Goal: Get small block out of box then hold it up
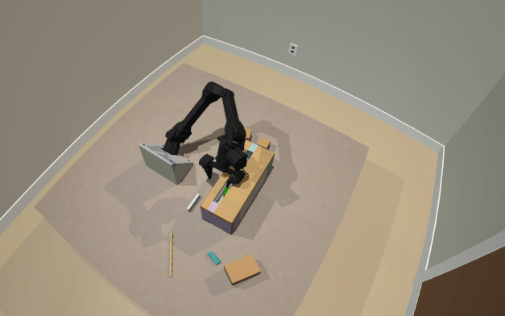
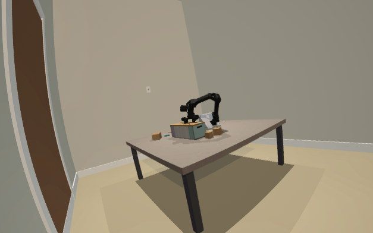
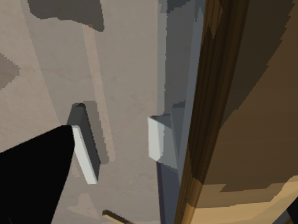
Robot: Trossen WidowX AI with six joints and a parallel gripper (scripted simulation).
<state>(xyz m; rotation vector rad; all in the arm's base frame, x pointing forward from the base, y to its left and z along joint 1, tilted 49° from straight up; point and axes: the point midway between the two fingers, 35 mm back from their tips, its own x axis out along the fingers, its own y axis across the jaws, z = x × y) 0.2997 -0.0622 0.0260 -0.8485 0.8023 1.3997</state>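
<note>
Right now my gripper tip is 6 cm short of the green block and 2 cm to the left of it. Round my gripper tip: thin wooden stick 36 cm to the right, 8 cm below, 2 cm behind; then long box 5 cm to the left, 3 cm ahead, 2 cm below.
</note>
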